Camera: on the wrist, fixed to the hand. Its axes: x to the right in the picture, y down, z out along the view.
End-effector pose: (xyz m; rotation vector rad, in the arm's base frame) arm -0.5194 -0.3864 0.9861 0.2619 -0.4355 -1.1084
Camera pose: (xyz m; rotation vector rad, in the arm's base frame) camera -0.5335 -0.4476 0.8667 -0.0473 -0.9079 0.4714
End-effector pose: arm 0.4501 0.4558 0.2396 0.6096 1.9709 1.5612
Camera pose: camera 0.3635 0.3801 0.1690 -2.3200 -1.1131 -1.2867
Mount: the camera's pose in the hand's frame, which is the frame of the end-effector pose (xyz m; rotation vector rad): 0.0253 -0.0870 -0.1000 0.3283 -0.3629 1.5620
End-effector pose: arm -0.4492 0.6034 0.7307 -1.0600 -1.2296 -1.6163
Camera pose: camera -0.5527 0.5186 0.7135 -1.4903 -0.4464 -0.0263
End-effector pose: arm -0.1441 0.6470 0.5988 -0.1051 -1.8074 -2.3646
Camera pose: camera -0.1796 0.5707 0.4933 -1.3497 -1.2448 -0.9364
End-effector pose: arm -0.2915 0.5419 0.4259 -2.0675 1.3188 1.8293
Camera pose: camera -0.1616 0.5258 0.3929 0.1622 -2.3391 -1.3364
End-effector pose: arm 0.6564 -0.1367 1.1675 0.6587 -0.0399 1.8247
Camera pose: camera 0.6868 -0.0491 1.0695 -1.0854 0.5165 -2.4654
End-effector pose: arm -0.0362 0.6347 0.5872 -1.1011 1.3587 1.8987
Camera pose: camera 0.0509 0.5691 0.5077 -0.6484 -1.9696 -1.9066
